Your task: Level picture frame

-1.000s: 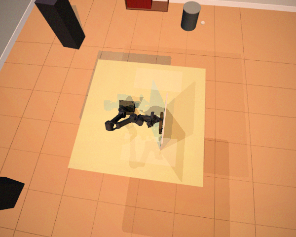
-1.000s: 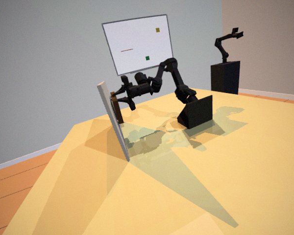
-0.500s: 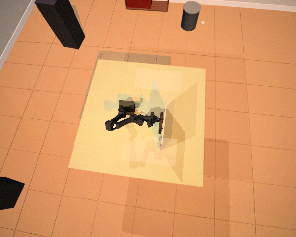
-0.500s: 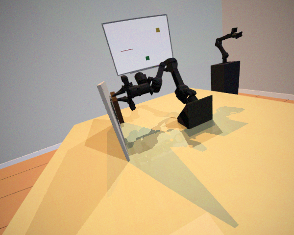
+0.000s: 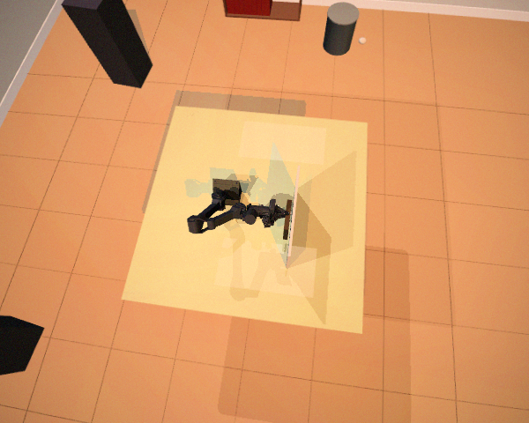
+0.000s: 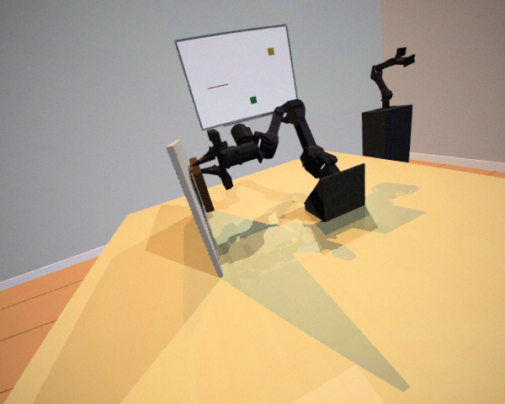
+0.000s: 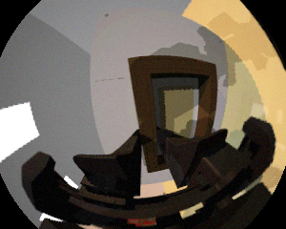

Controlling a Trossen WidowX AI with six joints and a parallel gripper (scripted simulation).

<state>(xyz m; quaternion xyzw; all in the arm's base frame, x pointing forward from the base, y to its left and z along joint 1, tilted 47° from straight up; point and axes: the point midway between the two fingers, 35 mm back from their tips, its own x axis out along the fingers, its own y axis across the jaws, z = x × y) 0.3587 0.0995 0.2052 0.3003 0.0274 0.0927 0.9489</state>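
The brown picture frame is 10 mm to the right of my gripper tip and 50 mm below it. Also, from my gripper tip: upright wall panel (20 mm ahead, 10 mm to the left, 70 mm below).
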